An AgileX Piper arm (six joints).
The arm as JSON. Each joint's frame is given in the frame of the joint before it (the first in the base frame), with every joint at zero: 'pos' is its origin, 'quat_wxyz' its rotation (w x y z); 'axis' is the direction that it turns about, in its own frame. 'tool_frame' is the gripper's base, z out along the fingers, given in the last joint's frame.
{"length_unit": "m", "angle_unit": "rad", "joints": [
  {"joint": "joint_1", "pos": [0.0, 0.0, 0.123], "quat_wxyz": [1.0, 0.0, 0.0, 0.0], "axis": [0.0, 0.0, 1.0]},
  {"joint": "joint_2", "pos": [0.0, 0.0, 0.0], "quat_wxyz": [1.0, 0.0, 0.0, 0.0], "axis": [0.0, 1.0, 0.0]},
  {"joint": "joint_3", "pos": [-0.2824, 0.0, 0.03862], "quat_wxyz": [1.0, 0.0, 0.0, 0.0], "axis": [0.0, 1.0, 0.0]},
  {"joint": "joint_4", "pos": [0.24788, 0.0, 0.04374], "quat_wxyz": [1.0, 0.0, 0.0, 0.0], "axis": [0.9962, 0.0, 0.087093]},
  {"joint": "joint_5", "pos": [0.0, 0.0, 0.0], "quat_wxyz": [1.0, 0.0, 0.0, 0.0], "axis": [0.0, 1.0, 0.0]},
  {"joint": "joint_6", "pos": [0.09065, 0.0, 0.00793], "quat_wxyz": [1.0, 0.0, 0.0, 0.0], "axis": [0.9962, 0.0, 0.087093]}
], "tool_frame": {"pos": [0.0, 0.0, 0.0], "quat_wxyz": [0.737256, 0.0, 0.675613, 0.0]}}
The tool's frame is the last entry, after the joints.
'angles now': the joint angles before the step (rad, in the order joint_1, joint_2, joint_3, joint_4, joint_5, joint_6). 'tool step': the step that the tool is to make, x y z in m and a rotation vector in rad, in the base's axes. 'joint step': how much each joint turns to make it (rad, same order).
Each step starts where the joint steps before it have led.
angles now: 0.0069 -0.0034 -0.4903 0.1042 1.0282 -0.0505
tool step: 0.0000 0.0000 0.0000 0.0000 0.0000 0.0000
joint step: 0.0000 0.0000 0.0000 0.0000 0.0000 0.0000
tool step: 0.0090 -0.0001 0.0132 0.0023 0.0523 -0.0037
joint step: -0.0004 0.0924 -0.0500 -0.0026 0.0094 0.0061
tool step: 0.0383 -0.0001 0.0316 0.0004 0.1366 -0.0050
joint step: 0.0010 0.2676 -0.1309 -0.0050 -0.0006 0.0069
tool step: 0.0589 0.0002 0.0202 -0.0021 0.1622 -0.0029
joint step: 0.0002 0.3054 -0.1409 -0.0033 -0.0025 0.0029
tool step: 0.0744 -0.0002 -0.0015 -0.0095 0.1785 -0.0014
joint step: -0.0010 0.3279 -0.1463 -0.0076 -0.0030 -0.0012
